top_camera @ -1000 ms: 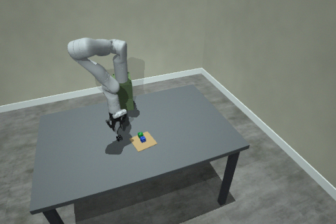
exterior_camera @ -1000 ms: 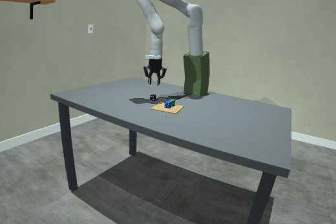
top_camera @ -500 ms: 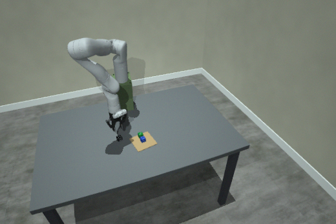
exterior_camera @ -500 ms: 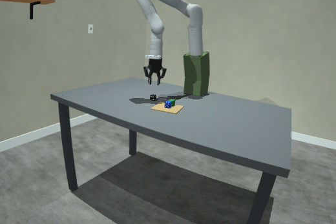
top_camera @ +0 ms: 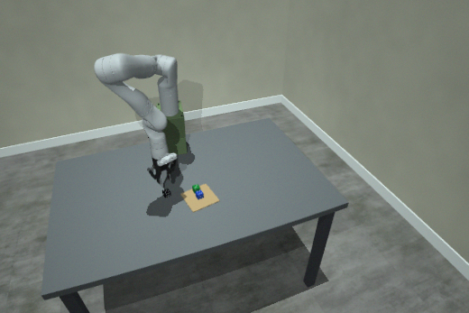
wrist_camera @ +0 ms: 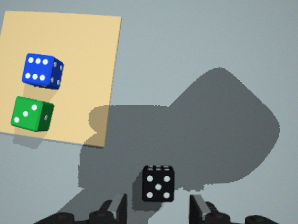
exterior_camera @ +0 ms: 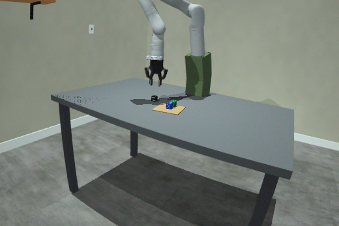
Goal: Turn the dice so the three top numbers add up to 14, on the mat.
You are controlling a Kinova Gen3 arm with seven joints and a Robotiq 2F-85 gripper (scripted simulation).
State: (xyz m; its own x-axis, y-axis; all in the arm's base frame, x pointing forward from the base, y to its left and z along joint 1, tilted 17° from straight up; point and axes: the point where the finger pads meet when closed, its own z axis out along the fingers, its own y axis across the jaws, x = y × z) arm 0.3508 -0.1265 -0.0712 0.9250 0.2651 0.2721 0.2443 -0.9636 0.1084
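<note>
Right now the black die is 90 mm below my hand. Round my hand: tan mat: 80 mm ahead, 140 mm to the left, 110 mm below; then blue die: 70 mm ahead, 140 mm to the left, 90 mm below; then green die: 30 mm ahead, 140 mm to the left, 90 mm below.
</note>
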